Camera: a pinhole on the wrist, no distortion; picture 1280 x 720 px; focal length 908.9 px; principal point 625.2 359.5 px. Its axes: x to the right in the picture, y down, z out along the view. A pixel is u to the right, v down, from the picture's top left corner.
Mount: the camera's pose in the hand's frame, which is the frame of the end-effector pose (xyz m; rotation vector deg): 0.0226 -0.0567 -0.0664 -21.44 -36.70 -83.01
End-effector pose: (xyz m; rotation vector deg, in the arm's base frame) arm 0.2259 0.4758 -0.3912 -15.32 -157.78 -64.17
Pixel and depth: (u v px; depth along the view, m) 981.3 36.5 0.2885
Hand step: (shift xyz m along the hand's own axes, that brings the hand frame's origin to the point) -0.1294 0.0157 0.2132
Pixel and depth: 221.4 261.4 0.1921
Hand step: -0.0317 0.1240 0.0286
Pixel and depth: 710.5 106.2 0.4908
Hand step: -0.1988 0.1865 0.3255
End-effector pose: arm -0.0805 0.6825 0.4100 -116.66 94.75 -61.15
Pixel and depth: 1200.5 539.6 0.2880
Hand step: 0.0277 -0.0225 0.2774
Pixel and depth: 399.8 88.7 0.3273
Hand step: -0.1311 0.1935 0.1259
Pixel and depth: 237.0 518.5 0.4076
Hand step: 0.0210 0.3334 0.1557
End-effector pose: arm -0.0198 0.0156 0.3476 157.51 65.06 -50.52
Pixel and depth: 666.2 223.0 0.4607
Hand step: -0.1269 0.1957 0.2961
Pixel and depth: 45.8 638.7 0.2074
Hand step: 0.0488 0.1793 0.0239
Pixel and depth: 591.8 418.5 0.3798
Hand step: -0.0202 0.1848 0.2250
